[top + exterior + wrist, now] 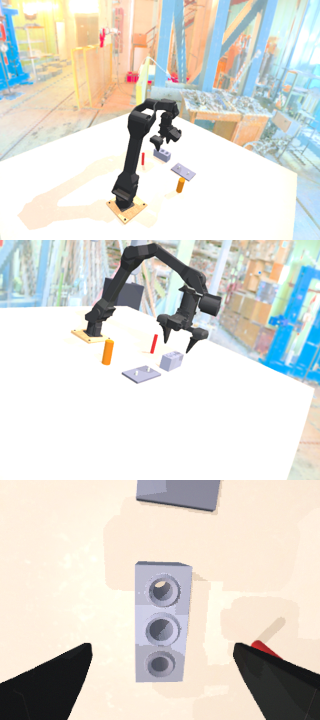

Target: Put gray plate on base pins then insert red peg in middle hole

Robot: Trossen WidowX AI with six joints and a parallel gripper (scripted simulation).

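Right now the gray plate is 4 cm below my gripper tip. Also, from my gripper tip: red peg (12 cm behind, 1 cm to the left, 3 cm below); orange cylinder (9 cm behind, 23 cm to the right, 3 cm below); base (2 cm ahead, 16 cm to the right, 7 cm below).
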